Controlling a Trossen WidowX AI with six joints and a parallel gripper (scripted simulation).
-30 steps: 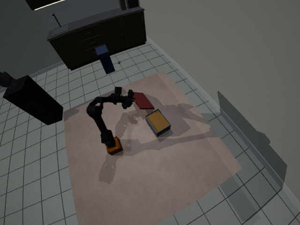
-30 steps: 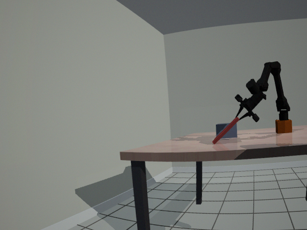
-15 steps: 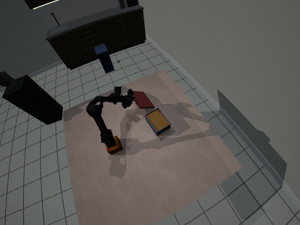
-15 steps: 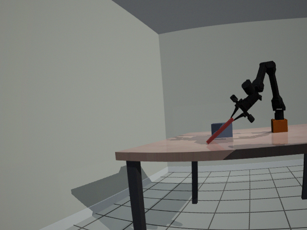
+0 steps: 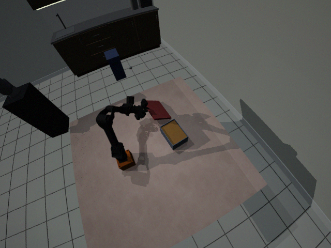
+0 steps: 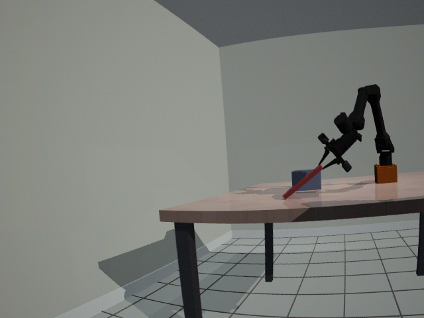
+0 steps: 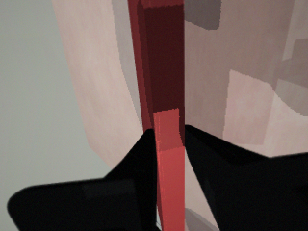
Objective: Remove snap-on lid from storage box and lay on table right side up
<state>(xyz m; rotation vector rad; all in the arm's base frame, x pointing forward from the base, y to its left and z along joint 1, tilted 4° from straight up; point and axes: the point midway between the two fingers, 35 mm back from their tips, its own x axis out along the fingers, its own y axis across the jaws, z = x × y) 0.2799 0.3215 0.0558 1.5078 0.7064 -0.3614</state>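
Now: the red lid 70 mm ahead of my gripper tip, 40 mm below it and 10 mm to the left of it. The rest, counted from my gripper tip: storage box (270 mm to the right, 120 mm ahead, 60 mm below).
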